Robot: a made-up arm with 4 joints.
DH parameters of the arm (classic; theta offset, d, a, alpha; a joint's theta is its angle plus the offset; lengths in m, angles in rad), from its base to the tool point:
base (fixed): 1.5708 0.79 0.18 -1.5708
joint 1: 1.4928 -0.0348 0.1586 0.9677
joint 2: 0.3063 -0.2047 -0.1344 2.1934
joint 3: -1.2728 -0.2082 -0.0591 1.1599
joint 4: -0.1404 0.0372 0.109 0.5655
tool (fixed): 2.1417 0.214 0 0
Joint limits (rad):
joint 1: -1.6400..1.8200
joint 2: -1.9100..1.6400
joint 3: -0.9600..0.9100
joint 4: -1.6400..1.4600
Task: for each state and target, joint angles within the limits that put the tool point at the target. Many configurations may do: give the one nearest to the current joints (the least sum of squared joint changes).
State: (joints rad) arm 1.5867 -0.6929 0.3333 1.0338
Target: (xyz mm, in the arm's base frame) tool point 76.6 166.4 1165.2
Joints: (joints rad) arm 1.8184 -0.5467 0.9073 1.4600
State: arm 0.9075 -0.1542 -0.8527 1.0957
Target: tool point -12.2 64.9 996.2
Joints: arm 0.3771 -0.5398 -0.9600 1.1006
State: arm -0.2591 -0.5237 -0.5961 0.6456
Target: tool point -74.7 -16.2 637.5
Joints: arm -1.1281 -0.7450 -0.9262 1.0330
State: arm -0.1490 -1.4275 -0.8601 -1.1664
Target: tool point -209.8 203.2 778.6
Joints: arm -0.1551 -1.1376 -0.9278 -1.3561
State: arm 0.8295 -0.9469 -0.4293 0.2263
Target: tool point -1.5 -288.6 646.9
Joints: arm 0.3812 -1.4147 0.6033 0.9814
